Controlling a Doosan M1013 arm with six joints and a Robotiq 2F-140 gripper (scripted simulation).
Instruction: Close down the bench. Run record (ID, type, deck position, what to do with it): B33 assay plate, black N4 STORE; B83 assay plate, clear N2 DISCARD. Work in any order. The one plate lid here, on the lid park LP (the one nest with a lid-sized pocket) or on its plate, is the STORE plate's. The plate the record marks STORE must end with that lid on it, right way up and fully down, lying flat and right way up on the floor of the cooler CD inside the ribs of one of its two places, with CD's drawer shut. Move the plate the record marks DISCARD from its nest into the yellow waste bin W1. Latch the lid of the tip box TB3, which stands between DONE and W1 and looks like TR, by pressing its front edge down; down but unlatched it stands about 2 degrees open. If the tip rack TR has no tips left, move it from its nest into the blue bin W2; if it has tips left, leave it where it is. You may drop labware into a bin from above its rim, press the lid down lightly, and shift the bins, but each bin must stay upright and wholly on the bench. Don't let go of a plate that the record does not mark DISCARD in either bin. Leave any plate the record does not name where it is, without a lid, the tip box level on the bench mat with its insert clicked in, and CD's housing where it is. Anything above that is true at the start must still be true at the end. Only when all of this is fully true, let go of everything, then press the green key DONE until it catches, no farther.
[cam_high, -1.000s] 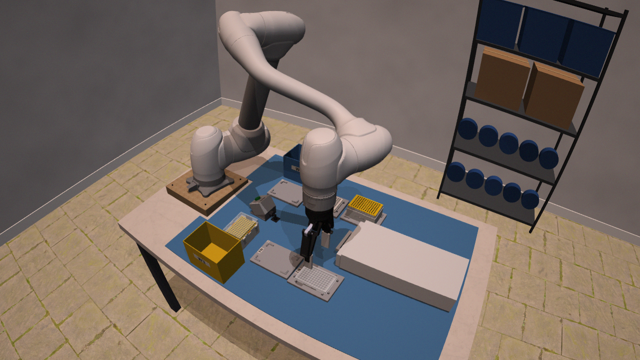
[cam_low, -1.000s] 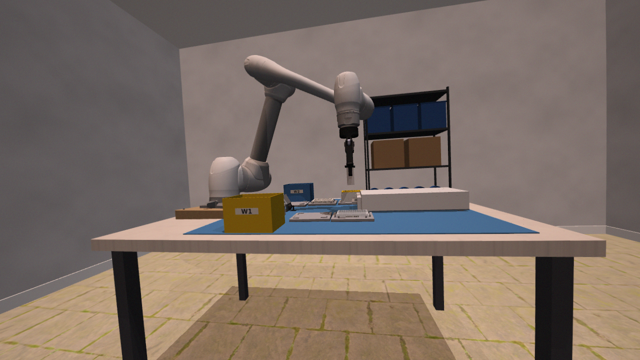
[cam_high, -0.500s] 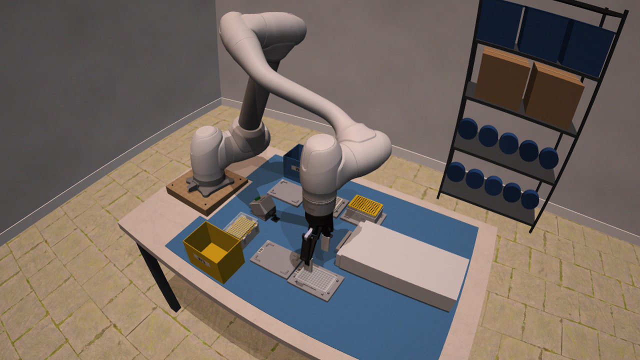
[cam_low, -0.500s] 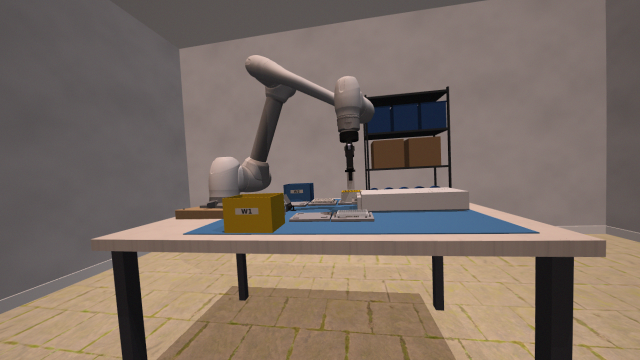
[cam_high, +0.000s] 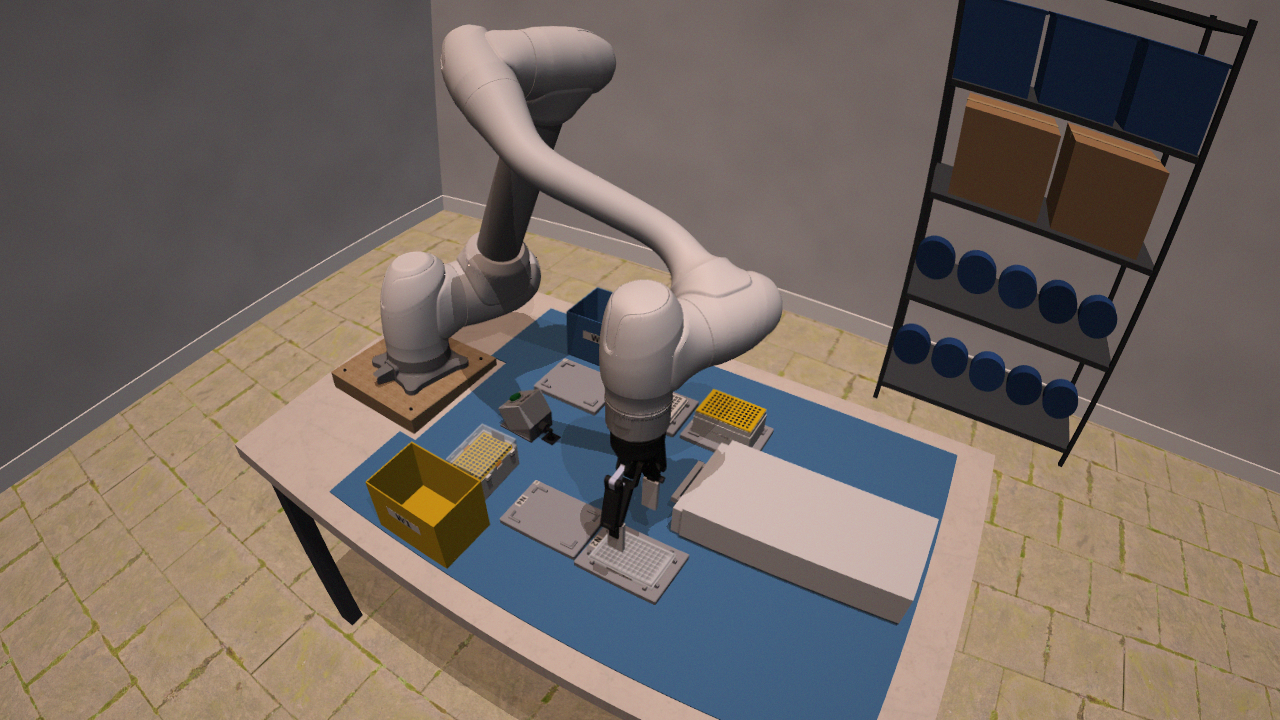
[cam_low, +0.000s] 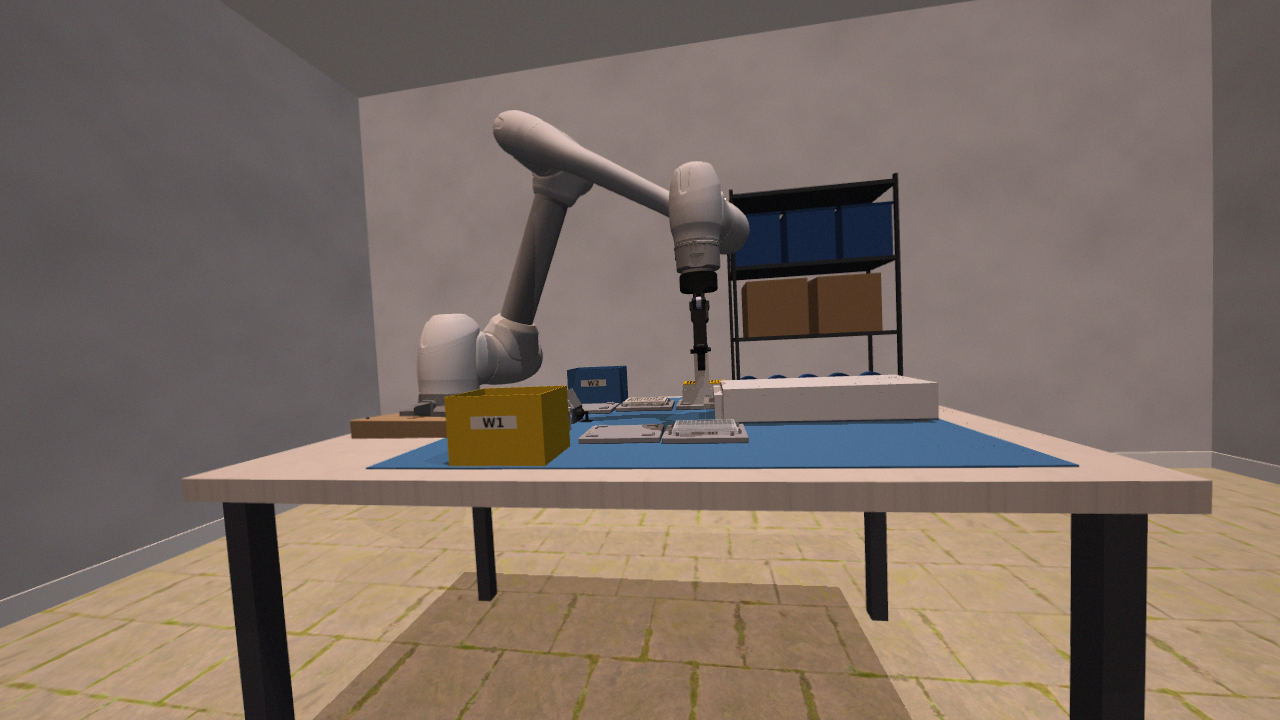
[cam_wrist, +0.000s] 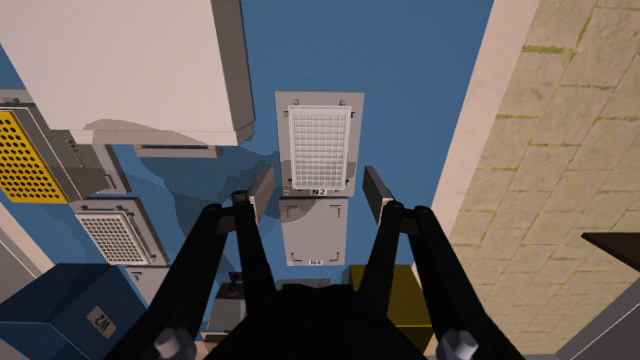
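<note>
The nest N2 lies 120 mm below my hand. From my hand the other things lie so: nest N4 (170 mm behind, 120 mm below, 20 mm to the right); clear plate lid (210 mm to the left, 100 mm below, 80 mm ahead); black plate (210 mm to the left, 110 mm below, 80 mm ahead).
</note>
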